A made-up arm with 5 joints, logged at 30 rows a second.
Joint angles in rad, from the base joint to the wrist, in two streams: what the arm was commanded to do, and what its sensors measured. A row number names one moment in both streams.
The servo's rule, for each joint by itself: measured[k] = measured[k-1] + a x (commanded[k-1-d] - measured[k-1]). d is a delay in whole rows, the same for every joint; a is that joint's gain. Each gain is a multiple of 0.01, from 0.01 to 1. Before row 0 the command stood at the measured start. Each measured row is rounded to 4 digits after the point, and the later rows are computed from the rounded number. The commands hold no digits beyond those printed.
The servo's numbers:
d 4
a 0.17 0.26 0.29 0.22 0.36
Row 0, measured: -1.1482, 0.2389, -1.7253, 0.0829, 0.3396
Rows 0 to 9, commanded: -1.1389, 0.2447, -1.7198, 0.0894, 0.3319; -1.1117, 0.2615, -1.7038, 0.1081, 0.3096; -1.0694, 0.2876, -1.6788, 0.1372, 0.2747; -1.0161, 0.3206, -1.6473, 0.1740, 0.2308; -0.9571, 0.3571, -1.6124, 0.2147, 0.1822; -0.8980, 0.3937, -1.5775, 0.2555, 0.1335; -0.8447, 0.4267, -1.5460, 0.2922, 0.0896; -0.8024, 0.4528, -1.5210, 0.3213, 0.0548; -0.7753, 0.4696, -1.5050, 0.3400, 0.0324; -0.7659, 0.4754, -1.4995, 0.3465, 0.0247
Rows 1 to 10, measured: -1.1482, 0.2389, -1.7253, 0.0829, 0.3396; -1.1482, 0.2389, -1.7253, 0.0829, 0.3396; -1.1482, 0.2389, -1.7253, 0.0829, 0.3396; -1.1482, 0.2389, -1.7253, 0.0829, 0.3396; -1.1466, 0.2404, -1.7237, 0.0843, 0.3368; -1.1407, 0.2459, -1.7179, 0.0895, 0.3270; -1.1286, 0.2567, -1.7066, 0.1000, 0.3082; -1.1095, 0.2733, -1.6894, 0.1163, 0.2803; -1.0836, 0.2951, -1.6671, 0.1379, 0.2450; -1.0520, 0.3207, -1.6411, 0.1638, 0.2049
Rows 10 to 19, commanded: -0.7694, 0.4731, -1.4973, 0.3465, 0.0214; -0.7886, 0.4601, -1.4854, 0.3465, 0.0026; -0.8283, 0.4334, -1.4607, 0.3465, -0.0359; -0.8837, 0.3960, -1.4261, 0.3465, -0.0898; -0.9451, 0.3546, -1.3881, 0.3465, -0.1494; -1.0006, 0.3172, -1.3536, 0.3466, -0.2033; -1.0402, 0.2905, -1.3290, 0.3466, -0.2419; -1.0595, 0.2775, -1.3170, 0.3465, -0.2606; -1.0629, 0.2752, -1.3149, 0.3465, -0.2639; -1.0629, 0.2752, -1.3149, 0.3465, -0.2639
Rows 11 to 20, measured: -1.0168, 0.3483, -1.6135, 0.1920, 0.1634; -0.9804, 0.3755, -1.5867, 0.2204, 0.1243; -0.9455, 0.4000, -1.5630, 0.2467, 0.0912; -0.9150, 0.4196, -1.5446, 0.2687, 0.0673; -0.8902, 0.4335, -1.5309, 0.2858, 0.0508; -0.8729, 0.4404, -1.5177, 0.2992, 0.0334; -0.8653, 0.4386, -1.5012, 0.3096, 0.0085; -0.8684, 0.4275, -1.4794, 0.3177, -0.0269; -0.8814, 0.4085, -1.4529, 0.3240, -0.0710; -0.9017, 0.3848, -1.4241, 0.3290, -0.1186
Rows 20 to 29, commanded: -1.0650, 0.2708, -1.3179, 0.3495, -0.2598; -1.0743, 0.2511, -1.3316, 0.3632, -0.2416; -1.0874, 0.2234, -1.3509, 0.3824, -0.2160; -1.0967, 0.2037, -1.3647, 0.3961, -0.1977; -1.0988, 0.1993, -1.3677, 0.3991, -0.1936; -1.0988, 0.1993, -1.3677, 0.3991, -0.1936; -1.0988, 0.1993, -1.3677, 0.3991, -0.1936; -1.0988, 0.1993, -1.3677, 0.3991, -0.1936; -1.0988, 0.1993, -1.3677, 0.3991, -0.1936; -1.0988, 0.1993, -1.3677, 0.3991, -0.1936
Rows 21 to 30, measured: -0.9252, 0.3603, -1.3965, 0.3329, -0.1630; -0.9480, 0.3388, -1.3734, 0.3359, -0.1981; -0.9675, 0.3223, -1.3564, 0.3382, -0.2218; -0.9837, 0.3101, -1.3444, 0.3400, -0.2370; -0.9975, 0.2999, -1.3367, 0.3421, -0.2452; -1.0106, 0.2872, -1.3352, 0.3467, -0.2439; -1.0237, 0.2706, -1.3398, 0.3546, -0.2339; -1.0361, 0.2532, -1.3470, 0.3637, -0.2209; -1.0468, 0.2392, -1.3530, 0.3715, -0.2111; -1.0556, 0.2288, -1.3573, 0.3776, -0.2048
